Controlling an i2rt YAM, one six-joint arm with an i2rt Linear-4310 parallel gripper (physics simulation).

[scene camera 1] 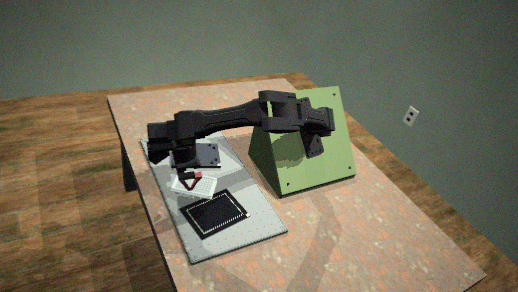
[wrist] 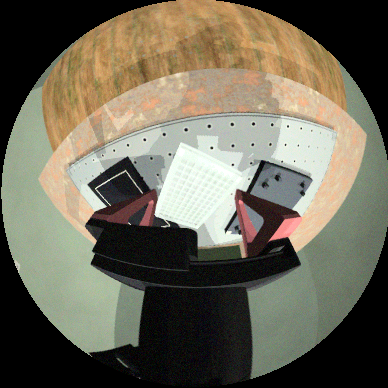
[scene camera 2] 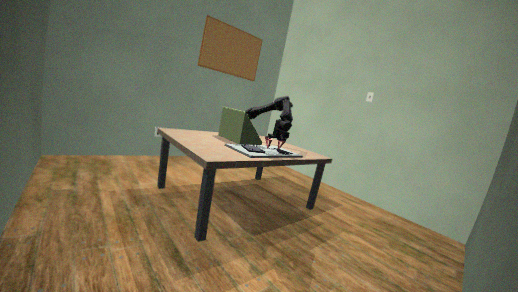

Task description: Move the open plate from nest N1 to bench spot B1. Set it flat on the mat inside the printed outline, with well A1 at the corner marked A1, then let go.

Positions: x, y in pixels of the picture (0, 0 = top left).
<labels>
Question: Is my gripper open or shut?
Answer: Open.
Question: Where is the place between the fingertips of my gripper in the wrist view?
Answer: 195, 192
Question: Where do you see a white well plate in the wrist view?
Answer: At 196, 183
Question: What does my gripper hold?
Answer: Nothing.
</labels>
